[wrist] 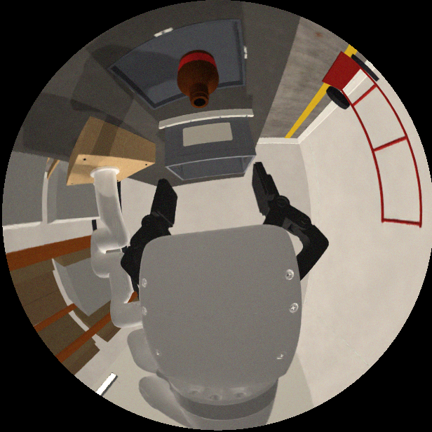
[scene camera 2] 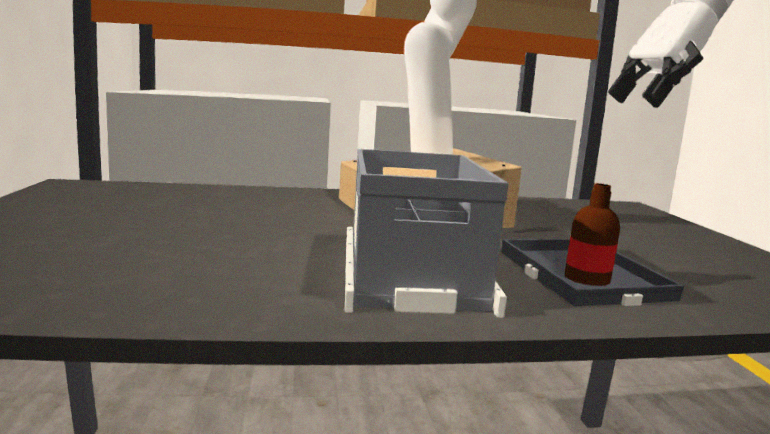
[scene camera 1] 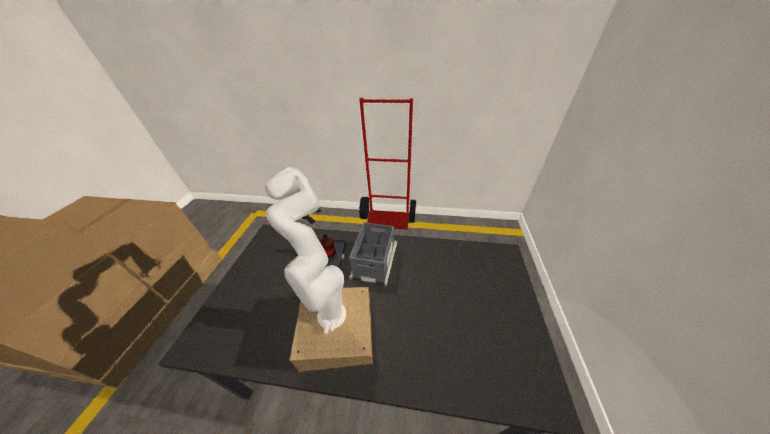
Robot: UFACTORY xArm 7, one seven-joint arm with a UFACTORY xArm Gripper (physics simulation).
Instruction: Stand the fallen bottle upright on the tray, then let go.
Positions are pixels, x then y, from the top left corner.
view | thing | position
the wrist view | my gripper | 210, 178
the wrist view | brown bottle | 197, 77
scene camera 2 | my gripper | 631, 100
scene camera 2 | brown bottle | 595, 231
